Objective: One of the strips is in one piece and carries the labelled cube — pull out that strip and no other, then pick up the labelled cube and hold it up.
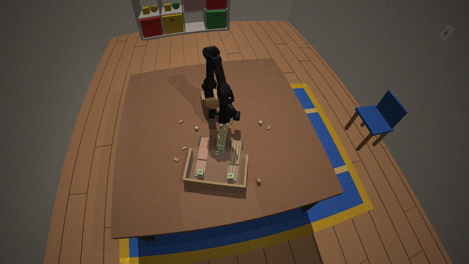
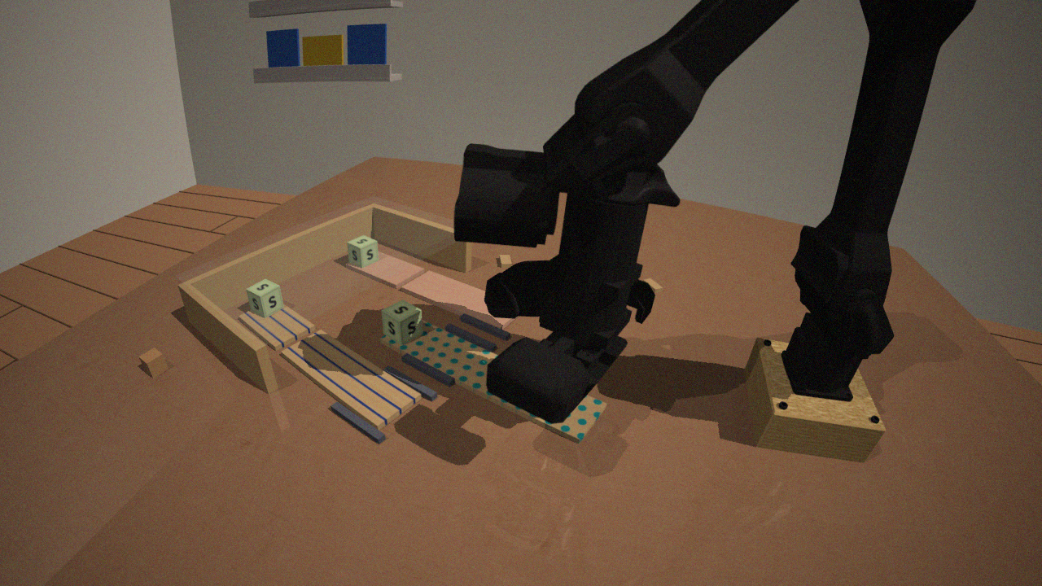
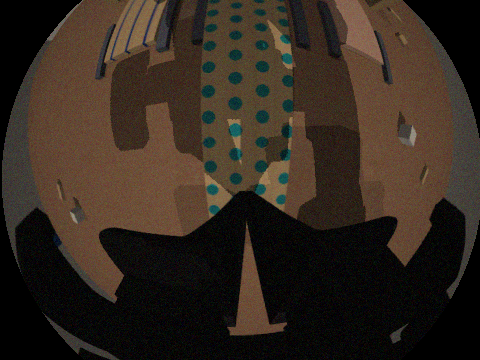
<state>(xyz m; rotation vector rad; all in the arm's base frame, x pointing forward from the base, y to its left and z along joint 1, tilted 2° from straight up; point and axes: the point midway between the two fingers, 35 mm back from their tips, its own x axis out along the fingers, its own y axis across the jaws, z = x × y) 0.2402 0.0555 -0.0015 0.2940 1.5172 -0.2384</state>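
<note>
The teal-dotted strip lies 9 cm ahead of my gripper tip and 3 cm to the right of it.
</note>
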